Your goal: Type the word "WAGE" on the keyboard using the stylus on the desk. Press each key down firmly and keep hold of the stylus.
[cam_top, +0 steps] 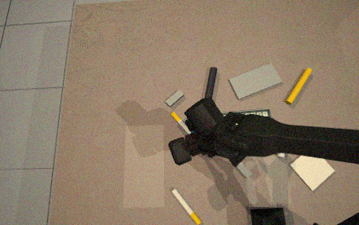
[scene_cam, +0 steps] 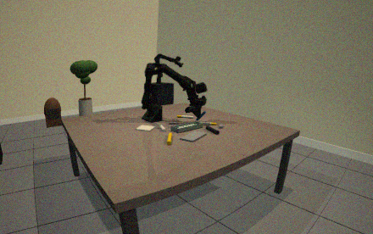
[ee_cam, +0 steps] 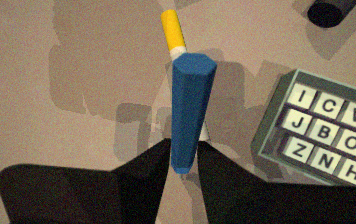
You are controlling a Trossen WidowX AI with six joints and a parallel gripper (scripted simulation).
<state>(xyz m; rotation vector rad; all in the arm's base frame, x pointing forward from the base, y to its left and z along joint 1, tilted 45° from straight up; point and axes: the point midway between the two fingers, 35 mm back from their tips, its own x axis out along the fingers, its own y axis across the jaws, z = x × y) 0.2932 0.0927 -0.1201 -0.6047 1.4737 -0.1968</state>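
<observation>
My gripper tip is 17 cm short of the grey plate, 24 cm to the left of it and 4 cm above it. The rest, counted from my gripper tip: blue stylus 1 cm behind, 1 cm below; small grey block 15 cm ahead, 4 cm to the left, 4 cm below; black cylinder 18 cm ahead, 8 cm to the right, 3 cm below.
</observation>
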